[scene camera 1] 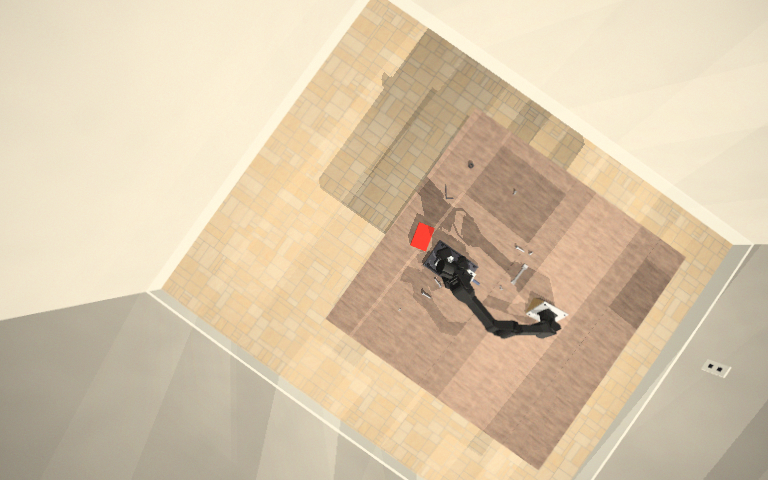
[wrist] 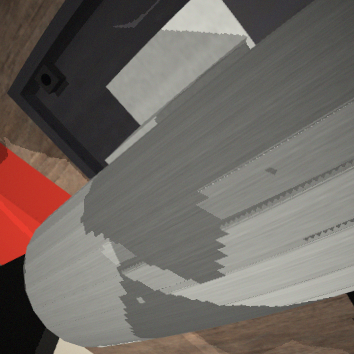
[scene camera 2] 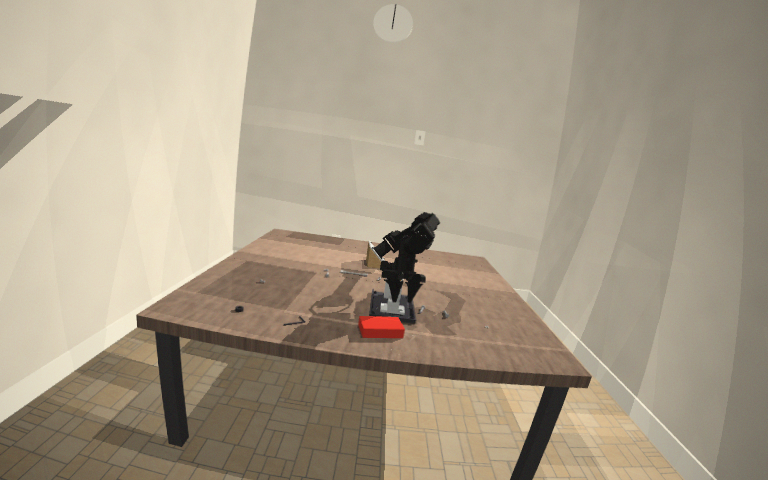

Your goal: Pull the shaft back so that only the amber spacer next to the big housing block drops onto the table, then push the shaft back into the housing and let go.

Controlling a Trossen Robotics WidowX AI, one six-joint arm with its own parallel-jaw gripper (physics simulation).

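Frame: origin at the arm's base, x ahead, y up, z right, level; metres.
Seen in the pictures: gripper, fingertip midpoint: (scene camera 2: 401, 302); arm's base, origin of the base link: (scene camera 1: 547, 314) (scene camera 2: 377, 252).
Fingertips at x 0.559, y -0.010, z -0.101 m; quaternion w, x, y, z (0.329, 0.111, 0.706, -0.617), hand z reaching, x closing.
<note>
Pixels of each thing's top centre, then the offset from my fingertips to it.
- red block, middle of its top: (scene camera 2: 381, 322) (scene camera 1: 422, 236) dz +0.062, dx +0.137, dy -0.016 m
- metal rod, middle of its top: (scene camera 2: 354, 272) (scene camera 1: 519, 274) dz +0.190, dx -0.364, dy -0.039 m
- Allen key, middle of its top: (scene camera 2: 292, 320) (scene camera 1: 449, 192) dz +0.323, dx +0.153, dy -0.042 m
- black knob, middle of its top: (scene camera 2: 239, 307) dz +0.494, dx +0.141, dy -0.036 m
A thick grey shaft (wrist: 197, 197) (scene camera 2: 393, 296) lies over a dark base plate (wrist: 81, 105) (scene camera 2: 378, 310) (scene camera 1: 435, 252) near the table's front edge. In the wrist view the shaft fills most of the frame, with a pale grey block (wrist: 165, 74) behind it. My gripper (scene camera 2: 403, 290) (scene camera 1: 449, 268) is open, its fingers spread to either side of the shaft and touching nothing that I can see. In the wrist view only one black finger shows, at the lower left edge. The housing end of the shaft is hidden by the arm.
A red block (scene camera 1: 422, 236) (scene camera 2: 381, 328) (wrist: 21, 207) lies just in front of the base plate. Loose bolts (scene camera 1: 426, 293) (scene camera 2: 445, 314), a metal rod (scene camera 1: 519, 273) (scene camera 2: 354, 272), an Allen key (scene camera 1: 448, 192) (scene camera 2: 294, 322) and a black knob (scene camera 2: 238, 309) are scattered on the table. The arm's base (scene camera 1: 548, 314) stands at the far side.
</note>
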